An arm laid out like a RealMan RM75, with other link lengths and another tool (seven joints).
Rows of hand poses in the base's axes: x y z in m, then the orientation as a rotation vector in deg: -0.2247, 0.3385, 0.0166, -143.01, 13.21, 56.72; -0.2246, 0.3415, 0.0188, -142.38, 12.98, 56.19; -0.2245, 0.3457, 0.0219, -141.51, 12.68, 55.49; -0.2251, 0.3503, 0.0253, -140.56, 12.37, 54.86; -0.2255, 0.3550, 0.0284, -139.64, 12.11, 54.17; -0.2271, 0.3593, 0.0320, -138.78, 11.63, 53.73; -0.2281, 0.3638, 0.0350, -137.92, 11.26, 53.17; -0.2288, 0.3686, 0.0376, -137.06, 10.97, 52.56
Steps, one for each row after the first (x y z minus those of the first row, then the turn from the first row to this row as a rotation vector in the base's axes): 0.0001, 0.0030, 0.0022, 0.75, -0.28, -0.22; 0.0002, 0.0072, 0.0053, 1.77, -0.64, -0.52; -0.0004, 0.0118, 0.0087, 2.85, -0.94, -0.82; -0.0008, 0.0165, 0.0118, 3.90, -1.28, -1.17; -0.0024, 0.0208, 0.0154, 4.91, -1.50, -1.27; -0.0034, 0.0253, 0.0184, 5.91, -1.79, -1.48; -0.0041, 0.0301, 0.0210, 6.90, -2.10, -1.76
